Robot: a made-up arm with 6 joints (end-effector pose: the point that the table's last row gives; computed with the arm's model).
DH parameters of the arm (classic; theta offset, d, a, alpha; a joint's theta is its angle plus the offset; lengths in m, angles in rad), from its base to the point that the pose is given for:
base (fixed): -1.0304 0 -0.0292 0
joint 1: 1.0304 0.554 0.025 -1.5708
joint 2: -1.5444 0 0.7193 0
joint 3: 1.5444 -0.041 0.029 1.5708
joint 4: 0 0.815 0.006 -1.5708
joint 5: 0 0.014 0.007 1.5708
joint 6: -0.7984 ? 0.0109 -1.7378
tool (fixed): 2.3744 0.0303 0 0
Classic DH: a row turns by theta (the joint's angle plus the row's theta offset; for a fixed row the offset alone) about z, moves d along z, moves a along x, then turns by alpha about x.
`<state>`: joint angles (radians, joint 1 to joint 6).
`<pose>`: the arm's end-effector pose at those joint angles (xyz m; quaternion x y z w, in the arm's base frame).
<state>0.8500 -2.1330 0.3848 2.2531 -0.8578 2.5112</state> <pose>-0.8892 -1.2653 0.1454 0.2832 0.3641 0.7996 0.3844</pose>
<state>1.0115 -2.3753 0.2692 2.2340 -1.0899 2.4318</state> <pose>-0.5368 -1.2186 -0.2911 0.2128 0.3319 0.8844 0.2499</pose>
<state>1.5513 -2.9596 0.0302 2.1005 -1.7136 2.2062</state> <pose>0.2194 -0.3739 -0.8712 0.0532 -0.2620 -0.9544 0.1328</pose>
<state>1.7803 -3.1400 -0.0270 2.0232 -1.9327 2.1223</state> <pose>0.2276 0.0108 -0.8836 0.1641 -0.2236 -0.9271 0.2521</pose>
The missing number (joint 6, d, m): 0.232
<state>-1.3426 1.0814 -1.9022 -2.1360 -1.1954 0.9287</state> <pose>0.1134 -0.0690 1.6238 0.4740 0.2362 -0.7080 0.4673</pose>
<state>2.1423 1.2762 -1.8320 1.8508 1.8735 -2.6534</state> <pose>-0.3276 0.1790 1.3775 -0.3264 -0.0855 0.5505 0.7637</pose>
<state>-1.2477 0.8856 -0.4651 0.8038 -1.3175 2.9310</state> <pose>0.0621 -0.8167 1.8215 0.8498 -0.4858 -0.1480 0.1413</pose>
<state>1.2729 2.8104 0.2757 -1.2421 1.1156 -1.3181</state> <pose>0.2868 0.1417 -1.0264 -0.2604 -0.0794 -0.9466 0.1727</pose>
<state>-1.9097 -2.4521 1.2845 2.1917 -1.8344 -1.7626</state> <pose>0.1512 1.1208 0.4687 0.1002 0.2754 0.4547 0.8411</pose>
